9 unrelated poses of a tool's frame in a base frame.
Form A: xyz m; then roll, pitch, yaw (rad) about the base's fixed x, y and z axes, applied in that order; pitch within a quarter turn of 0, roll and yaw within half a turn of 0.
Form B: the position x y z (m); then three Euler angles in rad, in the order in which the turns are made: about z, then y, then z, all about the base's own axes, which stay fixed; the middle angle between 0 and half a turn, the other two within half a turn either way. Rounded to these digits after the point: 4 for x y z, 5 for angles.
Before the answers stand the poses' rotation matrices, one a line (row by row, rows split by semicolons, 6 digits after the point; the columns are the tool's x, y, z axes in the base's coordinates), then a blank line. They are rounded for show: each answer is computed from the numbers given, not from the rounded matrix.
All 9 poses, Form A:
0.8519, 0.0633, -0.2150, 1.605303, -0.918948, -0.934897
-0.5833, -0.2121, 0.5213, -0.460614, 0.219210, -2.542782
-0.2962, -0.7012, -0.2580, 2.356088, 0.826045, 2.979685
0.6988, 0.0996, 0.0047, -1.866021, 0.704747, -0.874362
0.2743, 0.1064, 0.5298, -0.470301, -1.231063, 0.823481
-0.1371, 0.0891, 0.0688, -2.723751, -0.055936, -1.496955
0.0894, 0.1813, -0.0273, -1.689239, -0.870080, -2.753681
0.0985, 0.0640, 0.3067, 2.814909, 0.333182, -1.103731
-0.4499, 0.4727, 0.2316, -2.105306, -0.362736, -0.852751
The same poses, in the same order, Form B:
0.360294 -0.499605 -0.787771; -0.488078 0.618708 -0.615613; 0.794964 0.606296 -0.020930
-0.806240 0.584757 0.089644; -0.550172 -0.685437 -0.476957; -0.217459 -0.433861 0.874343
-0.668925 -0.399186 0.627049; 0.109260 0.781603 0.614133; -0.735256 0.479320 -0.479218
0.488669 -0.620803 0.613030; -0.584384 0.288837 0.758333; -0.647841 -0.728819 -0.221642
0.226491 -0.363487 -0.903648; 0.244434 0.919279 -0.308510; 0.942844 -0.151007 0.297057
0.073659 -0.909803 0.408453; -0.995715 -0.090052 -0.021021; 0.055907 -0.405154 -0.912537
-0.596860 -0.747327 0.291993; -0.243886 -0.177720 -0.953381; 0.764381 -0.640248 -0.076189
0.425506 -0.798413 -0.426005; -0.843790 -0.520165 0.132085; -0.327052 0.303256 -0.895027
0.615103 -0.182752 0.766974; -0.704089 -0.565104 0.430019; 0.354834 -0.804524 -0.476271

0.8519, 0.0633, -0.2150, 2.49003, 1.59173, -2.47826
-0.5833, -0.2121, 0.5213, -1.10618, 0.50672, -1.38501
-0.2962, -0.7012, -0.2580, 0.57772, 2.07056, 0.77499
0.6988, 0.0996, 0.0047, -0.84415, 1.79429, 0.89096
0.2743, 0.1064, 0.5298, -2.98278, 1.26919, -2.81260
-0.1371, 0.0891, 0.0688, -1.70792, 2.72024, -0.05142
0.0894, 0.1813, -0.0273, -2.44434, 1.64706, -1.27360
0.0985, 0.0640, 0.3067, 0.74766, 2.67929, 2.84094
-0.4499, 0.4727, 0.2316, -1.98618, 2.06721, 0.51100

